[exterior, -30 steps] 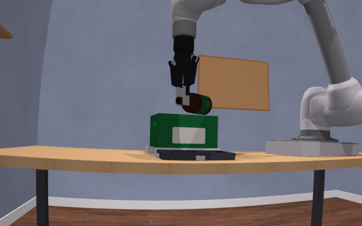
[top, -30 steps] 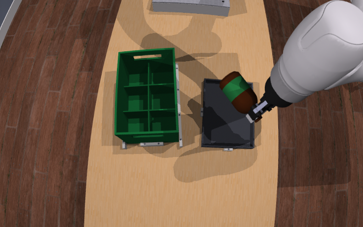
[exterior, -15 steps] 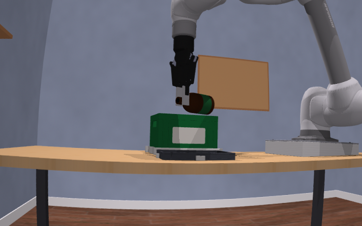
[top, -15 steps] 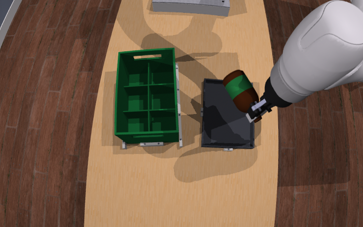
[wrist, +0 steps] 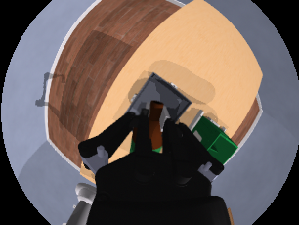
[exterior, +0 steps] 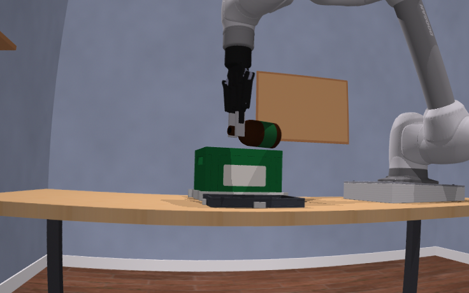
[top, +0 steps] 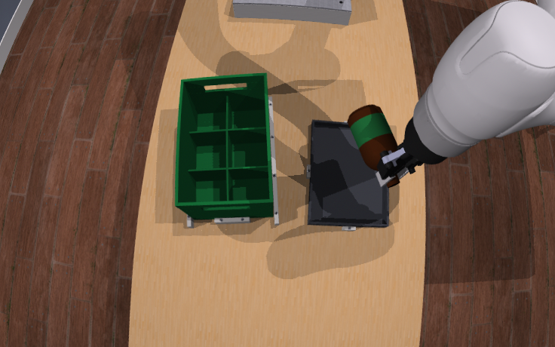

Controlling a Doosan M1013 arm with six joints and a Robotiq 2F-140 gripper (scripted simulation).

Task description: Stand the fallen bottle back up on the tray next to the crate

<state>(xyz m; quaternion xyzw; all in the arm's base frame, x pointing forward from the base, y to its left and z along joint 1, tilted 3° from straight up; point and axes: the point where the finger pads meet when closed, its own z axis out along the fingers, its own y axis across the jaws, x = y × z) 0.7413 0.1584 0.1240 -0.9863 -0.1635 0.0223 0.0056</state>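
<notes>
Now: hand 50 mm past the brown bottle, 20 mm to the left of it and 20 mm above it. The rest, counted from my hand: dark tray (210 mm below, 60 mm behind, 40 mm to the right); green crate (320 mm to the right, 140 mm below, 90 mm behind).
</notes>
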